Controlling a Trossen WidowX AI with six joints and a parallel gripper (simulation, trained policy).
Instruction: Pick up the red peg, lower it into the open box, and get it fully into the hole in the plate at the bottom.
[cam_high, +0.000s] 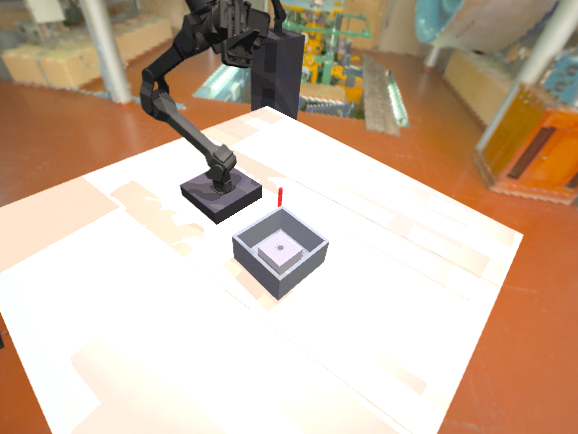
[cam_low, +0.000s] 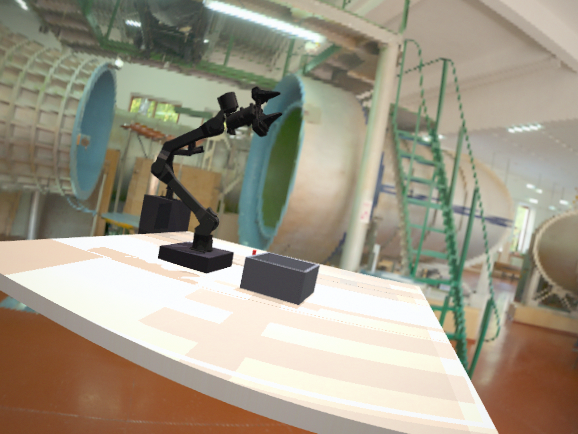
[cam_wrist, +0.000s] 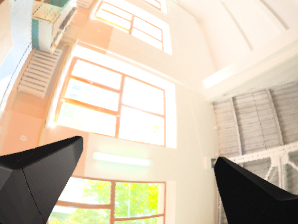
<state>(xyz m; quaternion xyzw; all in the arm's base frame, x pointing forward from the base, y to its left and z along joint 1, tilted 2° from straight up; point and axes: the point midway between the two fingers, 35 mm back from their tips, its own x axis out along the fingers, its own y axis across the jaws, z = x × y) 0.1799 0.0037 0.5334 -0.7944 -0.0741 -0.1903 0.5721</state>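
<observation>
Right now my gripper tip is 4 cm past the red peg, 14 cm to the right of it and 57 cm above it. Also, from my gripper tip: grey box 13 cm ahead, 3 cm to the right, 58 cm below.
</observation>
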